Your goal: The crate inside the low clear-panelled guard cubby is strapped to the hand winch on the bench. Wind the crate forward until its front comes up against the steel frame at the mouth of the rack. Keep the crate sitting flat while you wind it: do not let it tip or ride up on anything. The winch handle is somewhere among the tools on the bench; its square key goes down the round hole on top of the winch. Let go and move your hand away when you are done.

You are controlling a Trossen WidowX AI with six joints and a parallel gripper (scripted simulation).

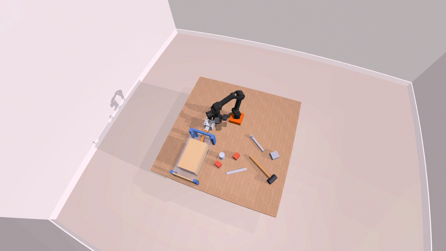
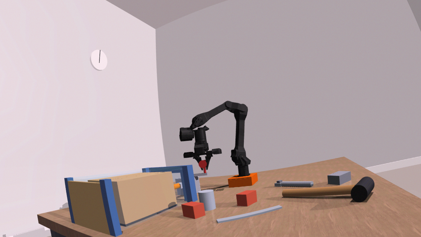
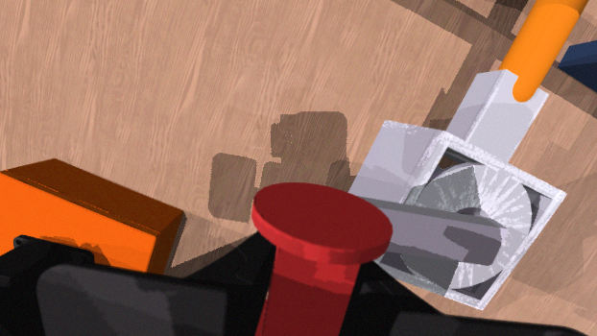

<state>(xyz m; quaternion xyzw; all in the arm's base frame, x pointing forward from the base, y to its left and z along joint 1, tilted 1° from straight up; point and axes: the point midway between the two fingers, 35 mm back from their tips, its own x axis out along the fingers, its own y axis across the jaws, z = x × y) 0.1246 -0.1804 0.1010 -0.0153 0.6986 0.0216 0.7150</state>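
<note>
My gripper tip is now 4 cm to the left of the grey winch handle and 1 cm above it. From my gripper tip the other things lie so: red knob 2 cm above; then blue frame bar 16 cm ahead, 13 cm to the right, 1 cm below; then grey winch 1 cm behind, 10 cm to the right, 9 cm below.
</note>
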